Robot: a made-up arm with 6 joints. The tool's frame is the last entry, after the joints. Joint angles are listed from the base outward. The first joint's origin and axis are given. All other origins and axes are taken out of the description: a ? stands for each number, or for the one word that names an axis. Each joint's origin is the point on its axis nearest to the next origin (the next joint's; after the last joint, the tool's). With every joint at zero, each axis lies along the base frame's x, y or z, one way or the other. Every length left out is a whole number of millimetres.
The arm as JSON. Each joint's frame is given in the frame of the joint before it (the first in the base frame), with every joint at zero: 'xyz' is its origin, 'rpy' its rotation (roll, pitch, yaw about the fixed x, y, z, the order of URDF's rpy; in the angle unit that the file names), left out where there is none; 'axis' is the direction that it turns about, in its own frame. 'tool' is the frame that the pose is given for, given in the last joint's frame.
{
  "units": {
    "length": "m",
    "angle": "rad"
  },
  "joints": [
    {
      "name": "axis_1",
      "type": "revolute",
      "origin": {
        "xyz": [
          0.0,
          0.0,
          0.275
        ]
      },
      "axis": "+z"
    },
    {
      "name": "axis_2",
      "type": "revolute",
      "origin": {
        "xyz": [
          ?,
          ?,
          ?
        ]
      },
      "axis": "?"
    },
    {
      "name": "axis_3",
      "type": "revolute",
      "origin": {
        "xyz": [
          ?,
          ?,
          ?
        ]
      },
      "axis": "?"
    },
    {
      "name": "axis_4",
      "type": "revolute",
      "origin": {
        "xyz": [
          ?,
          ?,
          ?
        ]
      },
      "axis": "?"
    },
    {
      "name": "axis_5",
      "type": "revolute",
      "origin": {
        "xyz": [
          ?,
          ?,
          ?
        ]
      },
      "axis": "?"
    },
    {
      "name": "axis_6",
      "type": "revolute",
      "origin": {
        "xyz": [
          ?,
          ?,
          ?
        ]
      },
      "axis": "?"
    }
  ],
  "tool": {
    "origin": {
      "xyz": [
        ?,
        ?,
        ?
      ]
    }
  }
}
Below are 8 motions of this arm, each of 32 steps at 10 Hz.
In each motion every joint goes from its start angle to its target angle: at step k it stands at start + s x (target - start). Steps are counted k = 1, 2, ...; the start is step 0. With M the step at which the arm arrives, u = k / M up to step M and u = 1 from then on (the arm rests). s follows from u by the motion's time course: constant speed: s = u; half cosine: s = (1 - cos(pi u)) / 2; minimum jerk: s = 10 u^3 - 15 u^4 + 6 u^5.
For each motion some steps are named. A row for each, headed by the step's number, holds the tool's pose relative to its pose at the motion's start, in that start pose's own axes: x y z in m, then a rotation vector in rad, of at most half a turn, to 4 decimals.
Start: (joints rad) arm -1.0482 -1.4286 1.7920 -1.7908 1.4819 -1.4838
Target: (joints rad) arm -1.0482 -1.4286 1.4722 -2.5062 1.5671 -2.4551
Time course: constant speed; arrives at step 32
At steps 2, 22, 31, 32:
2: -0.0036 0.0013 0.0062 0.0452 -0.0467 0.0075
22: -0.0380 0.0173 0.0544 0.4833 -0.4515 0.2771
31: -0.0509 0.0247 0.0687 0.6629 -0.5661 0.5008
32: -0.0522 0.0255 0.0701 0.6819 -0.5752 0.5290

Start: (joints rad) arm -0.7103 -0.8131 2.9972 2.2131 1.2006 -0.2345
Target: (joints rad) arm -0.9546 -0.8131 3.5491 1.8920 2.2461 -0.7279
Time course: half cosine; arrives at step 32
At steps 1, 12, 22, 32:
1: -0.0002 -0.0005 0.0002 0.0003 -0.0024 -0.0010
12: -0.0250 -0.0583 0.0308 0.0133 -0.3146 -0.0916
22: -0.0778 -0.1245 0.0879 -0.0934 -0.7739 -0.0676
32: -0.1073 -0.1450 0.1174 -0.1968 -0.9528 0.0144

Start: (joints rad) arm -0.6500 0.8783 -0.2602 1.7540 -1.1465 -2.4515
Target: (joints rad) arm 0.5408 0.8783 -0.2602 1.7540 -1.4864 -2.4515
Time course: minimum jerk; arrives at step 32
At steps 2, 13, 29, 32:
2: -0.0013 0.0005 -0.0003 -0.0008 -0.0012 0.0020
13: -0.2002 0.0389 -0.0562 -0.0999 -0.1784 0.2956
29: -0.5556 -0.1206 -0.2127 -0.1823 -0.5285 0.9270
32: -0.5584 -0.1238 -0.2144 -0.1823 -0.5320 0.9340

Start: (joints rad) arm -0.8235 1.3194 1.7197 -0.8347 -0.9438 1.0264
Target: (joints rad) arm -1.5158 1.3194 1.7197 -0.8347 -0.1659 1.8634
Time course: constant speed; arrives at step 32
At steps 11, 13, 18, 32:
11: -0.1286 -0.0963 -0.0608 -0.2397 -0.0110 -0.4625
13: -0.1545 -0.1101 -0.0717 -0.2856 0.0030 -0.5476
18: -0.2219 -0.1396 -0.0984 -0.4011 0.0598 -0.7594
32: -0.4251 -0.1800 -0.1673 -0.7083 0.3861 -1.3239

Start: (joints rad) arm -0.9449 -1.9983 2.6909 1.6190 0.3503 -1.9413
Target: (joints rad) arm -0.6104 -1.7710 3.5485 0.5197 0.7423 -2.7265
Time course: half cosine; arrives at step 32
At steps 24, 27, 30, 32:
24: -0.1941 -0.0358 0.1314 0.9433 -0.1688 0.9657
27: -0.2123 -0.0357 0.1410 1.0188 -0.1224 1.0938
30: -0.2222 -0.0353 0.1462 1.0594 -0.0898 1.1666
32: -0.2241 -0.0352 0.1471 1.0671 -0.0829 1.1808

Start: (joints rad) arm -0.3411 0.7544 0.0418 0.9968 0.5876 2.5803
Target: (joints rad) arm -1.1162 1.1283 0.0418 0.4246 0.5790 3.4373
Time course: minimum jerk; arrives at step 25
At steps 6, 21, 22, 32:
6: -0.0170 0.0335 0.0358 0.0037 -0.0276 0.0823
21: -0.3036 0.1645 0.3846 0.0968 -0.4723 0.7844
22: -0.3103 0.1632 0.3910 0.1007 -0.4843 0.7960
32: -0.3158 0.1620 0.3963 0.1039 -0.4942 0.8053

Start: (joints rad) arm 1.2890 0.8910 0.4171 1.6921 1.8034 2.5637
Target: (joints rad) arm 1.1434 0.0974 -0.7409 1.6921 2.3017 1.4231
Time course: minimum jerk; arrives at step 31
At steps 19, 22, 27, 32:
19: 0.0108 -0.1646 -0.1460 1.0166 0.3098 -0.1636
22: 0.0219 -0.2118 -0.1684 1.2124 0.3741 -0.2259
27: 0.0347 -0.2580 -0.1857 1.3863 0.4324 -0.2937
32: 0.0366 -0.2643 -0.1877 1.4087 0.4400 -0.3035

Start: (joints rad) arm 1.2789 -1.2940 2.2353 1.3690 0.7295 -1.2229
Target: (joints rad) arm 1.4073 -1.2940 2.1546 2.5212 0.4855 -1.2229
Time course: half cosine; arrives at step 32
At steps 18, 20, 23, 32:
18: 0.0144 0.0169 -0.0257 -0.5314 0.5252 -0.0276
20: 0.0150 0.0192 -0.0342 -0.6184 0.6025 -0.0278
23: 0.0146 0.0216 -0.0474 -0.7366 0.7035 -0.0253
32: 0.0111 0.0238 -0.0692 -0.9117 0.8442 -0.0150

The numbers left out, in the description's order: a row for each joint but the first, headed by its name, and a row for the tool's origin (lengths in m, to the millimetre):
axis_2: xyz 0.0 0.0 0.0, axis +y
axis_3: xyz 0.0 0.0 0.411, axis -y
axis_4: xyz 0.316 0.0 0.0, axis -x
axis_5: xyz 0.0 -0.107 0.0, axis -y
axis_6: xyz 0.0 0.0 0.0, axis -x
tool: xyz 0.0 0.0 0.0

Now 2 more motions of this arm.
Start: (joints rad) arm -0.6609 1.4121 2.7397 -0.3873 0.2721 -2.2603
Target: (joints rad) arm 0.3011 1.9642 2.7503 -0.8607 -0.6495 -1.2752
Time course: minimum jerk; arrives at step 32
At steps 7, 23, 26, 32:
7: -0.0264 -0.0435 0.0017 0.0281 -0.0859 -0.0743
23: -0.3519 -0.4220 -0.2644 0.4660 -0.1099 -1.2329
26: -0.3907 -0.4406 -0.3202 0.5367 0.0020 -1.3497
32: -0.4115 -0.4478 -0.3513 0.5769 0.0711 -1.4063

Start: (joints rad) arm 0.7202 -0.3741 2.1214 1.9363 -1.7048 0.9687
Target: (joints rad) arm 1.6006 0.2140 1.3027 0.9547 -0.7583 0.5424
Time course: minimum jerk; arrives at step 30
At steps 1, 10, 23, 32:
1: 0.0001 0.0001 0.0002 -0.0005 -0.0005 0.0000
10: 0.0378 0.0972 0.1244 -0.2426 -0.3467 0.0797
23: -0.1386 0.5539 0.2271 -0.5080 -1.4085 1.2063
32: -0.1880 0.5935 0.1969 -0.4978 -1.4684 1.4163

